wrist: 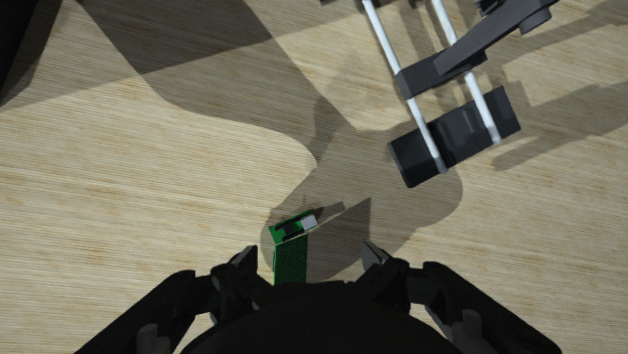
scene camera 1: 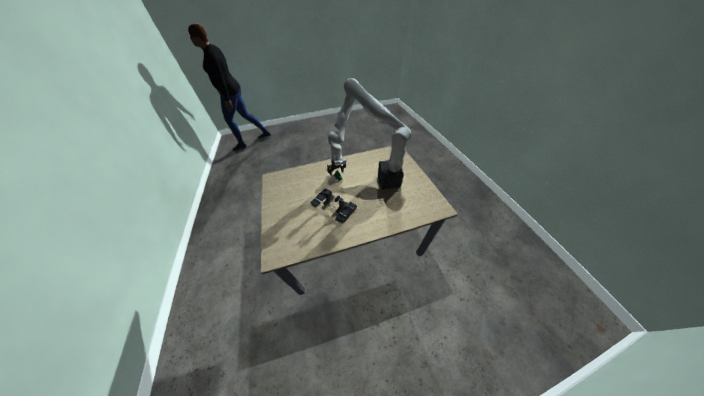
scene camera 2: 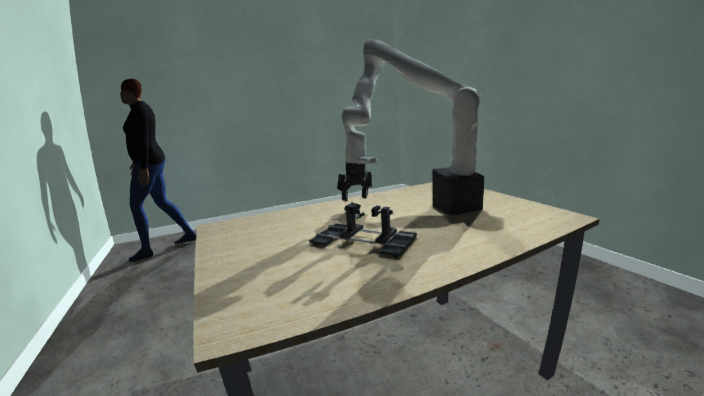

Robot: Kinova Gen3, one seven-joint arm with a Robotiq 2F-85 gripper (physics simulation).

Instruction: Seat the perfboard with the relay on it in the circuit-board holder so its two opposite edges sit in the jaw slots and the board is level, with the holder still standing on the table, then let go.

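Where they show: gripper, fingertip midpoint: [wrist: 310, 255] [scene camera 1: 336, 173] [scene camera 2: 354, 199]; arm's base, link origin: [scene camera 1: 393, 167] [scene camera 2: 462, 172].
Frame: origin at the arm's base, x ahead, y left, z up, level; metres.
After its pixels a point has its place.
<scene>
The green perfboard [scene camera 1: 338, 176] @[x 0.362, y -0.228, z -0.125 m] [wrist: 291, 260] @[x 0.363, y -0.239, z -0.124 m] is on the table behind the holder, apart from it, and looks steeply tilted. A small green relay module [wrist: 287, 231] @[x 0.357, y -0.214, z -0.141 m] with a white block shows at its end in the wrist view. In scene camera 2 the board is mostly hidden behind a holder post. The black circuit-board holder [scene camera 1: 345, 212] @[x 0.454, y 0.123, z -0.129 m] [scene camera 2: 398, 244] @[x 0.472, y 0.149, z -0.121 m] [wrist: 457, 132] @[x 0.556, y -0.089, z -0.129 m] stands on the table on two feet joined by metal rods, with two upright jaw posts. My gripper [scene camera 1: 336, 171] @[x 0.377, y -0.214, z -0.077 m] [scene camera 2: 355, 198] @[x 0.377, y -0.214, z -0.077 m] [wrist: 310, 255] @[x 0.377, y -0.214, z -0.077 m] is open and empty above the board, with the board's near part hidden under the gripper body.
The wooden table [scene camera 1: 285, 235] @[x 0.875, y 0.106, z -0.145 m] [scene camera 2: 240, 320] @[x 0.947, y 0.201, z -0.145 m] carries the arm's black base [scene camera 1: 390, 175] @[x 0.061, y 0.050, z -0.011 m] [scene camera 2: 457, 191] @[x 0.087, y 0.047, z -0.054 m] to the right of the holder. The holder's posts rise beside the board area. A person [scene camera 1: 220, 70] [scene camera 2: 142, 135] is on the floor behind the table's left side.
</scene>
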